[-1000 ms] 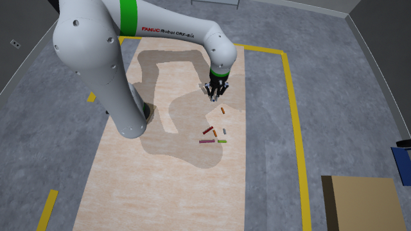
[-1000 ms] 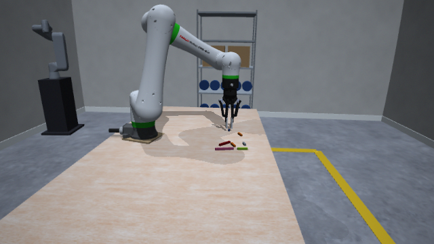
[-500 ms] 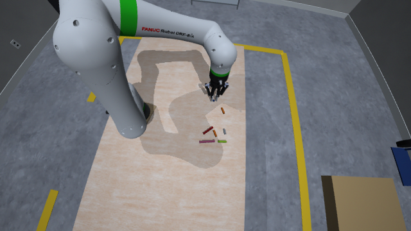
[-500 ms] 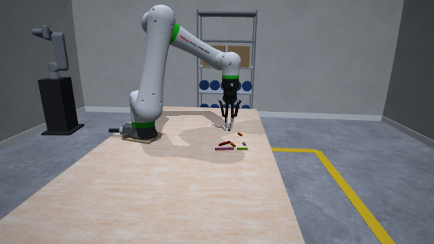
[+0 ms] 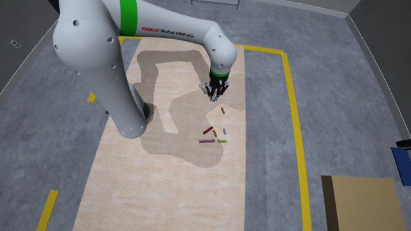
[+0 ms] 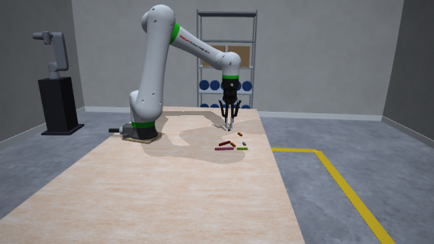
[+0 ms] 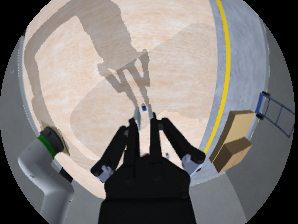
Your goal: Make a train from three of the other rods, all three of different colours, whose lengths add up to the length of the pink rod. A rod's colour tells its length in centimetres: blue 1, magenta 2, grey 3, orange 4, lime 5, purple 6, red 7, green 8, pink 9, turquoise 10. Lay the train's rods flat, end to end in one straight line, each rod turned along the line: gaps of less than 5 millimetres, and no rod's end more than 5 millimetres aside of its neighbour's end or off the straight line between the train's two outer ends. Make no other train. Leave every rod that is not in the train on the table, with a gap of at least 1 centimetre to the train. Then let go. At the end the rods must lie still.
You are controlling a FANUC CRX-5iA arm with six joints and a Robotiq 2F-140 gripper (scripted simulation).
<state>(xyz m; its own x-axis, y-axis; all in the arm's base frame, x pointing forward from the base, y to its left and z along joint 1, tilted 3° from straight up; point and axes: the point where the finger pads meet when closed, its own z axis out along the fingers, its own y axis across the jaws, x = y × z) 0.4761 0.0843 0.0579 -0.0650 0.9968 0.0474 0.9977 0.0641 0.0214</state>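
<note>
My hand is 50 mm above the blue rod. Round my hand: grey rod 210 mm to the right, 60 mm ahead, 50 mm below; lime rod 270 mm to the right, 50 mm below, 40 mm ahead; red rod 200 mm to the right, 50 mm below, 40 mm behind.
</note>
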